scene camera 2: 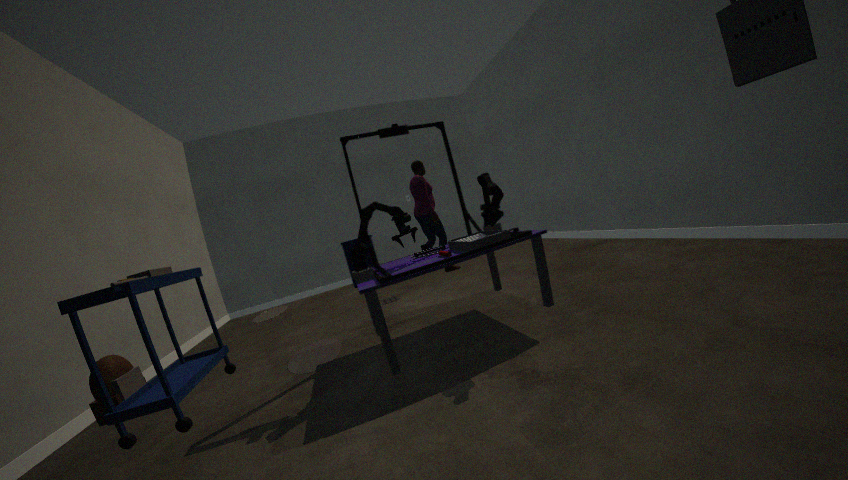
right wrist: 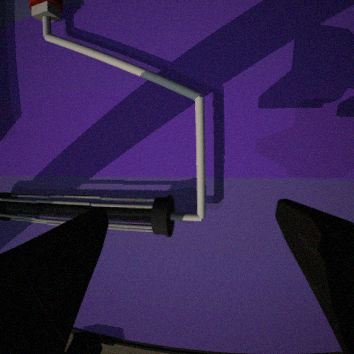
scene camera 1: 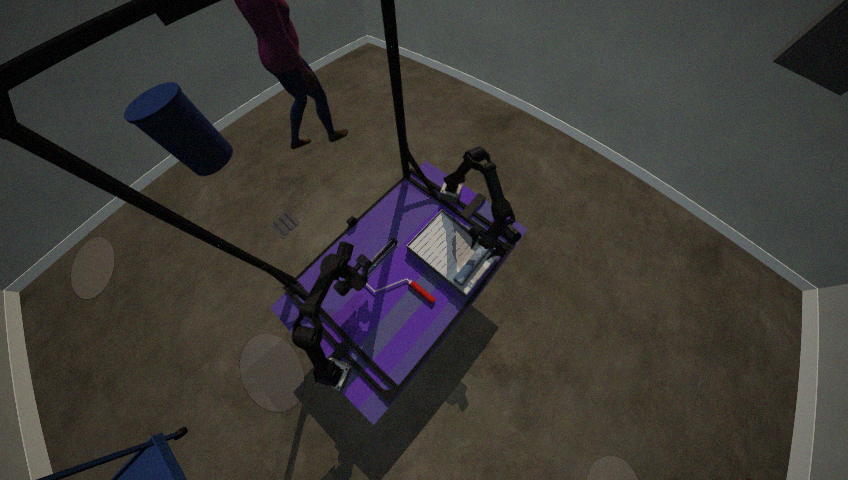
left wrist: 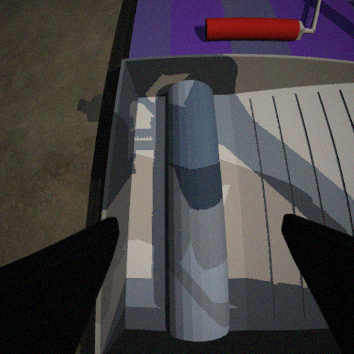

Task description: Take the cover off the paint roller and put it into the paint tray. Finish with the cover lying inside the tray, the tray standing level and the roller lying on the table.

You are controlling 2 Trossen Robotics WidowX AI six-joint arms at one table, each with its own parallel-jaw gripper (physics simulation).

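Frame: origin at the left arm's base, x ahead, y left, z up, level; centimetres.
Where they show: left gripper, between the fingertips: point(scene camera 2: 488, 226) point(scene camera 1: 478, 254) point(left wrist: 200, 224); right gripper, between the fingertips: point(scene camera 2: 409, 245) point(right wrist: 191, 211); left arm's base, origin of its link: point(scene camera 1: 451, 187); right arm's base, origin of its link: point(scene camera 2: 361, 270) point(scene camera 1: 334, 374).
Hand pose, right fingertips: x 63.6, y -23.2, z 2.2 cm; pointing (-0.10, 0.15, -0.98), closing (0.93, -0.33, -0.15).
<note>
Each offset is from my right fingertips to the top centre of the thing. "*": to the spot under its first point. Level surfaces: height alone.
The blue-grey cover {dz -5.2, dx -26.7, dy +45.8 cm} point(scene camera 1: 470, 268) point(left wrist: 197, 260) lies on its side inside the paint tray {dz -4.5, dx -30.3, dy +34.8 cm} point(scene camera 1: 432, 240) point(left wrist: 285, 72), in the part beyond the ribbed slope, roughly parallel to the tray's end wall. The tray looks level on the table. My left gripper point(scene camera 1: 483, 242) point(left wrist: 200, 224) is open above the cover, with its fingers apart on either side of it in the left wrist view. The roller, with its red handle {* dz -7.9, dx -5.3, dy +27.2 cm} point(scene camera 1: 421, 292) point(left wrist: 252, 29), bent wire {* dz -8.6, dx +0.7, dy +1.7 cm} point(right wrist: 200, 150) and bare cage point(right wrist: 162, 216), lies on the table. My right gripper point(right wrist: 191, 211) point(scene camera 2: 407, 242) is open above the roller, holding nothing.
A purple striped table {dz -11.0 cm} point(scene camera 1: 410, 350) carries both arms, with black rails along its two ends. A black overhead frame point(scene camera 2: 455, 178) rises from it. The tray sits near the table edge at the right. A person point(scene camera 2: 423, 196) stands behind the table; a blue cart point(scene camera 2: 145, 288) stands apart at the left.
</note>
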